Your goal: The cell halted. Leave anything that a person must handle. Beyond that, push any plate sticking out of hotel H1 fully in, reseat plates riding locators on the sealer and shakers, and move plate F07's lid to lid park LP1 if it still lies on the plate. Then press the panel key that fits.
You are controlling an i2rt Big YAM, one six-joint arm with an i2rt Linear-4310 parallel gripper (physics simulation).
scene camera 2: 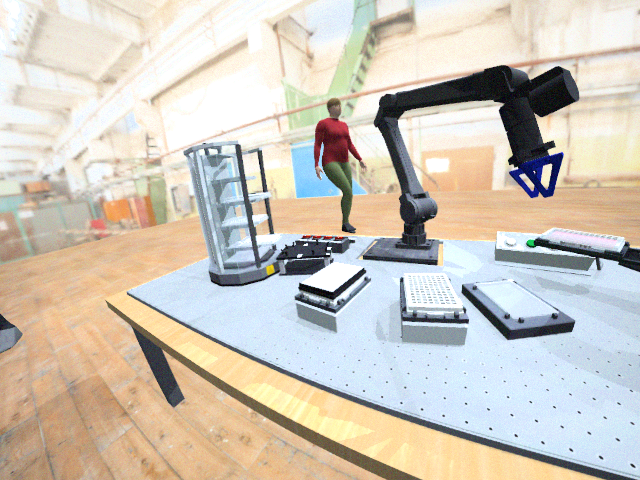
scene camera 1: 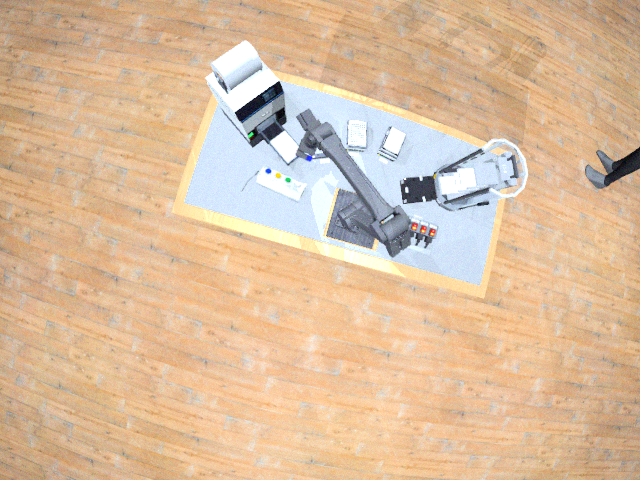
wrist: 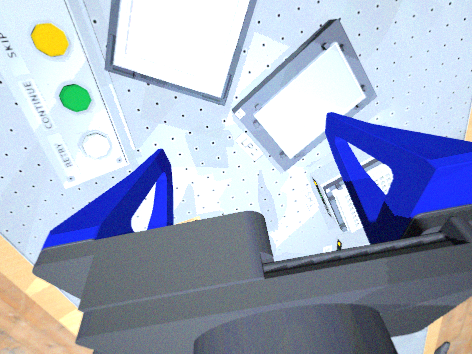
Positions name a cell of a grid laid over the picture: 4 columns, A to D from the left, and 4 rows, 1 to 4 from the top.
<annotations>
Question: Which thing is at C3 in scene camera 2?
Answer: A dark-topped plate.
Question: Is the gripper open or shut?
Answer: Open.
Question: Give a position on a sealer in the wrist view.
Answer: A1
</annotations>
